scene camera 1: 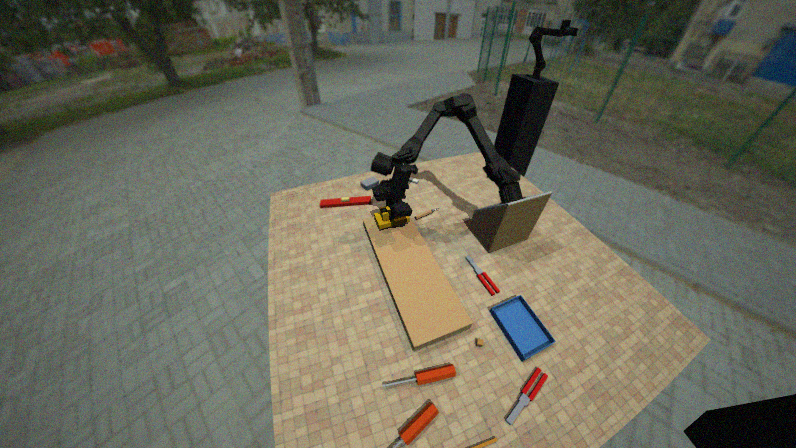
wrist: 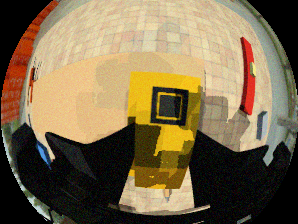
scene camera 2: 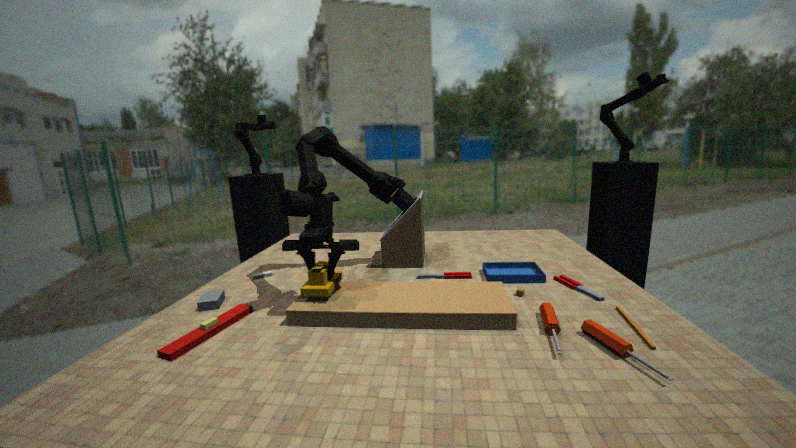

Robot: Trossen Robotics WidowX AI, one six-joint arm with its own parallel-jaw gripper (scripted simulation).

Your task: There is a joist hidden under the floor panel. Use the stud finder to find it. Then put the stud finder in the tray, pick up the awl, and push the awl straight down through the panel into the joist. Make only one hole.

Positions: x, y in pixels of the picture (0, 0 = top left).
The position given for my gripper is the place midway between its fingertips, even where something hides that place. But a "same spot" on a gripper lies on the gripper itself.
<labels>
my gripper: scene camera 1 389, 215; wrist; scene camera 2
same spot on my gripper: (scene camera 2: 333, 256) = (wrist: 80, 143)
</labels>
